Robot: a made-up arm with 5 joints. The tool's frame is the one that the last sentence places.
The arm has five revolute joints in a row. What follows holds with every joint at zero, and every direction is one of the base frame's. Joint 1 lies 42.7 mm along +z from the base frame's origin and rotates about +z. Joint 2 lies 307.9 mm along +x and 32.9 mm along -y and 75.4 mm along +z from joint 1 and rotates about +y. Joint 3 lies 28.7 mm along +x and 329.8 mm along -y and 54.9 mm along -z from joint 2 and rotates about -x. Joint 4 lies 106 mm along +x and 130.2 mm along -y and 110.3 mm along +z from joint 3 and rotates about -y. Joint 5 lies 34.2 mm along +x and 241.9 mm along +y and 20.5 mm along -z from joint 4 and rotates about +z. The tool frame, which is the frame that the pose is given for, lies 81.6 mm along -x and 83.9 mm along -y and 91.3 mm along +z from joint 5; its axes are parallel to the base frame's.
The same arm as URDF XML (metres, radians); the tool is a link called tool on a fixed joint. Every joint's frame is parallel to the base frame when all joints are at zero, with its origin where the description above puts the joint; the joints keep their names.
<robot name="arm">
  <joint name="joint 1" type="continuous">
    <parent link="base"/>
    <child link="link1"/>
    <origin xyz="0 0 0.0427"/>
    <axis xyz="0 0 1"/>
  </joint>
  <joint name="joint 2" type="continuous">
    <parent link="link1"/>
    <child link="link2"/>
    <origin xyz="0.3079 -0.0329 0.0754"/>
    <axis xyz="0 1 0"/>
  </joint>
  <joint name="joint 3" type="continuous">
    <parent link="link2"/>
    <child link="link3"/>
    <origin xyz="0.0287 -0.3298 -0.0549"/>
    <axis xyz="-1 0 0"/>
  </joint>
  <joint name="joint 4" type="continuous">
    <parent link="link3"/>
    <child link="link4"/>
    <origin xyz="0.106 -0.1302 0.1103"/>
    <axis xyz="0 -1 0"/>
  </joint>
  <joint name="joint 5" type="continuous">
    <parent link="link4"/>
    <child link="link5"/>
    <origin xyz="0.0342 0.2419 -0.0205"/>
    <axis xyz="0 0 1"/>
  </joint>
  <joint name="tool_fixed" type="fixed">
    <parent link="link5"/>
    <child link="tool"/>
    <origin xyz="-0.0816 -0.0839 0.0913"/>
  </joint>
  <link name="base"/>
  <link name="link1"/>
  <link name="link2"/>
  <link name="link3"/>
  <link name="link4"/>
  <link name="link5"/>
  <link name="tool"/>
</robot>

